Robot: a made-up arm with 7 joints.
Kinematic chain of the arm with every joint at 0, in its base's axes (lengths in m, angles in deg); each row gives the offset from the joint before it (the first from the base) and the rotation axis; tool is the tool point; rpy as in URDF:
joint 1: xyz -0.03 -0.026 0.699 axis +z
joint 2: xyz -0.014 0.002 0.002 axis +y
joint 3: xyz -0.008 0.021 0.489 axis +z
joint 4: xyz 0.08 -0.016 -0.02 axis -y
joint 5: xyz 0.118 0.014 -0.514 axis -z
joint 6: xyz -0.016 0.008 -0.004 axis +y
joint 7: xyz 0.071 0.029 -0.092 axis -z
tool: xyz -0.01 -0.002 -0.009 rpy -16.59 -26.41 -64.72
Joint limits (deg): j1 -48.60..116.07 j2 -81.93..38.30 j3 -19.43..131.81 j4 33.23..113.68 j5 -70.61..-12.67 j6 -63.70..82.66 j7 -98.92..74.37
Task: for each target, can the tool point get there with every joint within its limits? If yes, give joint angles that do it. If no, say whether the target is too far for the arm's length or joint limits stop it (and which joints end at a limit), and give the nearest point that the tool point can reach.
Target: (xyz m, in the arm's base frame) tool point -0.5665 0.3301 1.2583
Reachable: yes | joints 40.16 11.84 105.67 79.60 -58.48 -43.05 -27.57
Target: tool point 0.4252 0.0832 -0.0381
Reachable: no: joint limits stop it (at a limit: joint 2, joint 5, joint 7) | nearest point 0.3743 0.0710 0.3768 | short by 0.418 m
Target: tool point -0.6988 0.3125 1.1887
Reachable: yes | joints 72.10 9.31 83.43 84.42 -59.49 18.04 -12.24
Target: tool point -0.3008 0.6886 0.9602
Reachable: yes | joints 92.54 11.06 18.02 77.39 -37.66 46.98 -73.15
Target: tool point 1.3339 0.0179 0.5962
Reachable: no: too far | nearest point 0.9065 0.0041 0.7740 | short by 0.463 m
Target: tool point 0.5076 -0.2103 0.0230
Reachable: no: joint limits stop it (at a limit: joint 2, joint 5, joint 7) | nearest point 0.4267 -0.1826 0.3888 | short by 0.376 m
